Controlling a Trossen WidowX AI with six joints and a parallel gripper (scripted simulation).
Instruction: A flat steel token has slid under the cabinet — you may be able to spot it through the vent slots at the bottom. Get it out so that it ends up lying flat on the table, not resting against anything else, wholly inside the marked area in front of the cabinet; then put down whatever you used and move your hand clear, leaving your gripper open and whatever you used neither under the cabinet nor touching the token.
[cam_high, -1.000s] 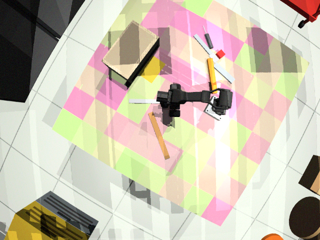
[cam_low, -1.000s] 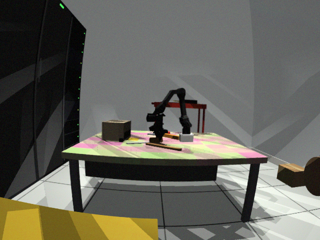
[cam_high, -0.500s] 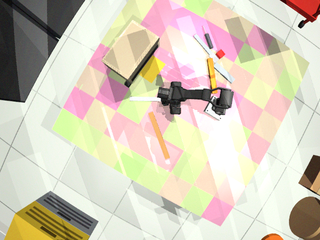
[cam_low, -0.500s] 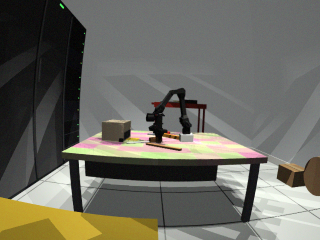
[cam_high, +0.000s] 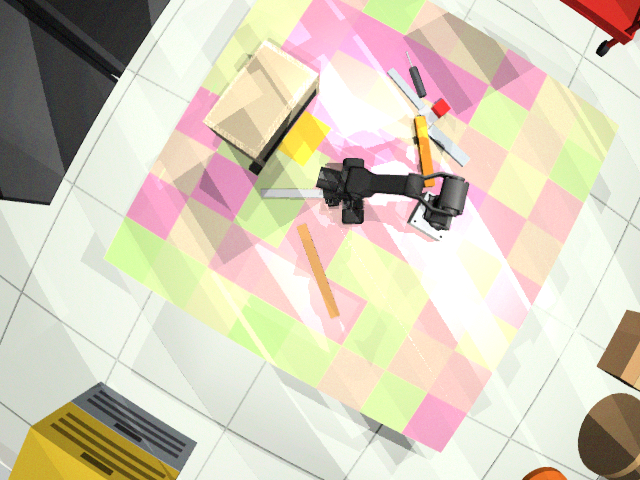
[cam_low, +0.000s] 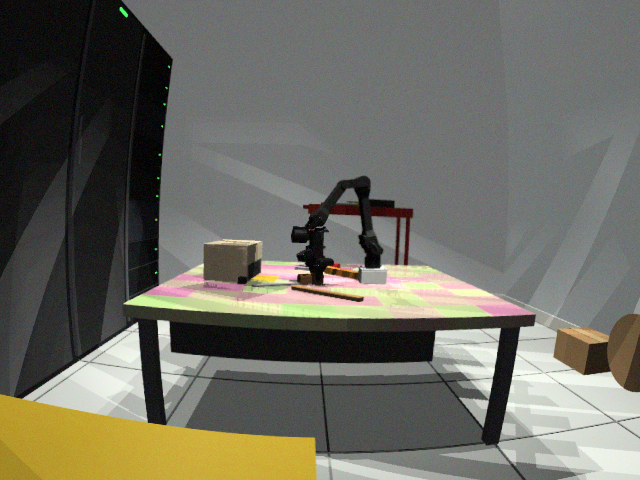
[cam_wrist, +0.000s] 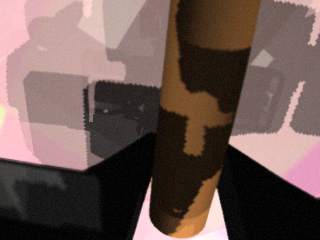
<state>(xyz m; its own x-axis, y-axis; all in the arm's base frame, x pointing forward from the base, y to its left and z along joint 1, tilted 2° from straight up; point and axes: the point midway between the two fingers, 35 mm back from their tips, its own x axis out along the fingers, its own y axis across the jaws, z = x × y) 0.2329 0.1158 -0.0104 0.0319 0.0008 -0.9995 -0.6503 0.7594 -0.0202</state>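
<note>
My gripper tip is 40 mm short of the grey tool and 360 mm to the left of it. Also, from my gripper tip: orange bar: 80 mm behind, 250 mm to the right; then grey bar: 120 mm behind, 320 mm to the right; then grey token: 300 mm ahead, 60 mm to the right, 10 mm below.
</note>
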